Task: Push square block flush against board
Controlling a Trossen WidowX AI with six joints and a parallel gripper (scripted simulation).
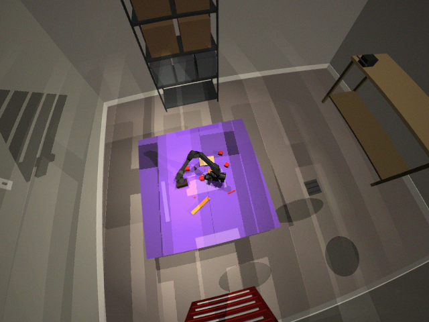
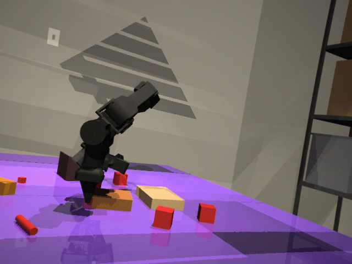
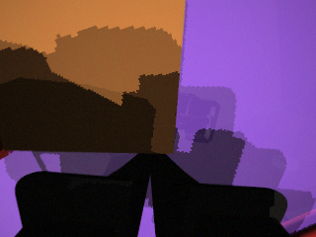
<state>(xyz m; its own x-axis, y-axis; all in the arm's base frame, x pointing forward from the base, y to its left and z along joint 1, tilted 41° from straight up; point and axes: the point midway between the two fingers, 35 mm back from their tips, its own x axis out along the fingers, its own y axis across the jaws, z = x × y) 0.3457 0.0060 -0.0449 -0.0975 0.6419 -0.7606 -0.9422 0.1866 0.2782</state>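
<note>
My gripper tip is now 20 mm past the square block, 70 mm to the right of it and 10 mm below it. Round my gripper tip: long orange bar 190 mm behind, 240 mm to the right, 10 mm above; then tan board 60 mm behind, 230 mm to the left, 10 mm above.
</note>
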